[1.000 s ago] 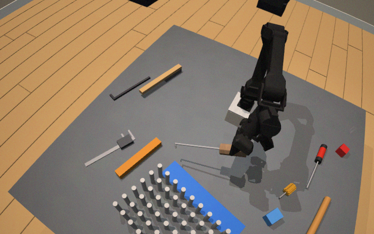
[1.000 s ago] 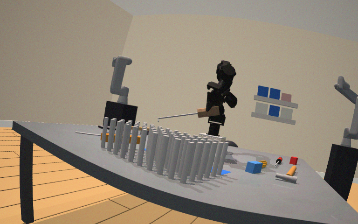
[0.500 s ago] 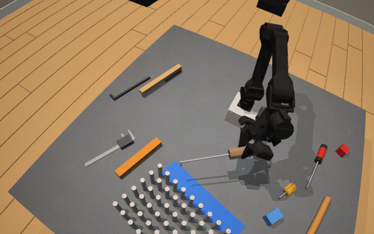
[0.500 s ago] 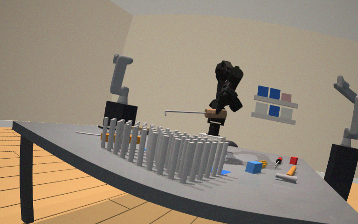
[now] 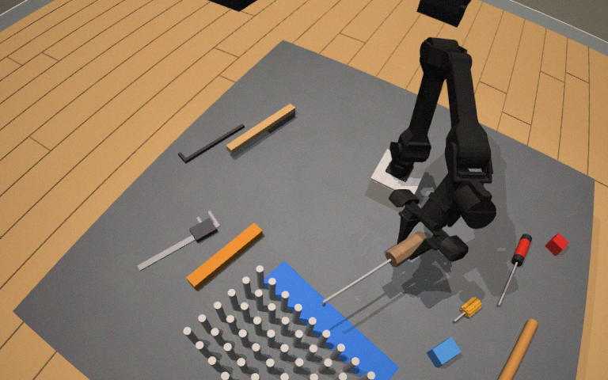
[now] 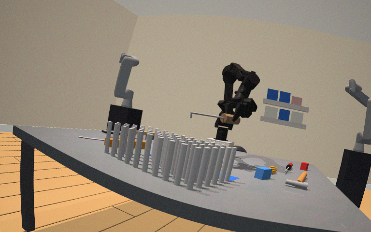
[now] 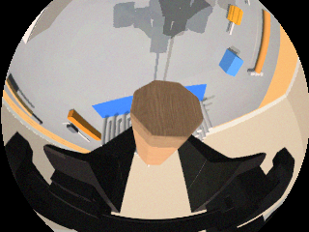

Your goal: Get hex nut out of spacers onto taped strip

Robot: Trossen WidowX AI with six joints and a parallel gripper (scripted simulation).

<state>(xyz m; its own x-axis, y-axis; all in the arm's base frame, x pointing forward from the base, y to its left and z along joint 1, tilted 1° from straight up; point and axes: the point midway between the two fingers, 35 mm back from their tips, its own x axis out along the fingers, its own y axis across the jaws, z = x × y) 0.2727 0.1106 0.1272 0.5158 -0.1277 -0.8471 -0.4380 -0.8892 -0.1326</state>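
Now: gripper tip 16 cm short of the blue taped strip, 7 cm to the left of it and 19 cm above it. Round my gripper tip: yellow bit: 5 cm behind, 22 cm to the left, 17 cm below; then blue block: 9 cm ahead, 20 cm to the left, 17 cm below; then wood-handled pick: 9 cm ahead, 4 cm to the right.
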